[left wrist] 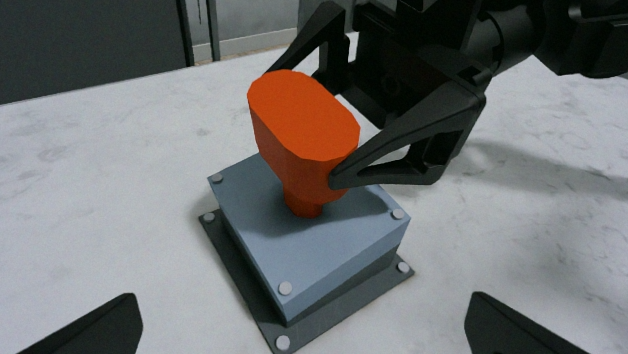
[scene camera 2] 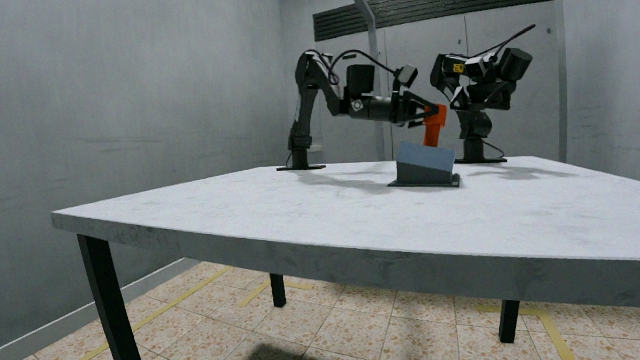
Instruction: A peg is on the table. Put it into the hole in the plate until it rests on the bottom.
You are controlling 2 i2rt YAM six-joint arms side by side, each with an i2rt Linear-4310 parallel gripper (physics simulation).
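Where they show: left gripper, fingertip midpoint: (left wrist: pixel 305 307) (scene camera 2: pixel 466 105); right gripper, fingertip midpoint: (left wrist: pixel 287 134) (scene camera 2: pixel 440 113); left arm's base at its link origin: (scene camera 2: pixel 473 162); right arm's base at its link origin: (scene camera 2: pixel 300 169).
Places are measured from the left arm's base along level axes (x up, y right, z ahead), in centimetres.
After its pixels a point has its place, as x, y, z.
Observation:
The orange peg (scene camera 2: pixel 435 122) {12.5, 12.4, 39.1} (left wrist: pixel 305 120) {15.8, 11.7, 34.2} has a wide head and a narrower shank. It leans slightly over the plate (scene camera 2: pixel 425 155) {6.0, 14.6, 41.8} (left wrist: pixel 325 255) {6.6, 12.0, 31.0}, a blue-grey block with a sloping top on a dark base. The shank meets the middle of the top face; its lower end and the hole are hidden, so its depth cannot be told. The head stands clear above the block. My right gripper (scene camera 2: pixel 430 115) {14.5, 11.3, 35.1} (left wrist: pixel 287 134) {14.5, 11.3, 35.1} is shut on the peg's head from the side. My left gripper (left wrist: pixel 305 307) {16.6, 4.8, 25.7} is open, its two fingertips at the bottom corners of the left wrist view, apart from the plate.
The white marbled table (scene camera 2: pixel 250 215) {0.0, 39.1, 66.3} (left wrist: pixel 100 200) {0.0, 2.1, 51.7} carries both arm bases. The left arm (scene camera 2: pixel 475 122) {13.0, 0.0, 5.6} stands folded behind the plate at the right of the scene view. The right arm (scene camera 2: pixel 370 107) {17.2, 26.3, 36.7} reaches across from the left. Its shadow lies on the table.

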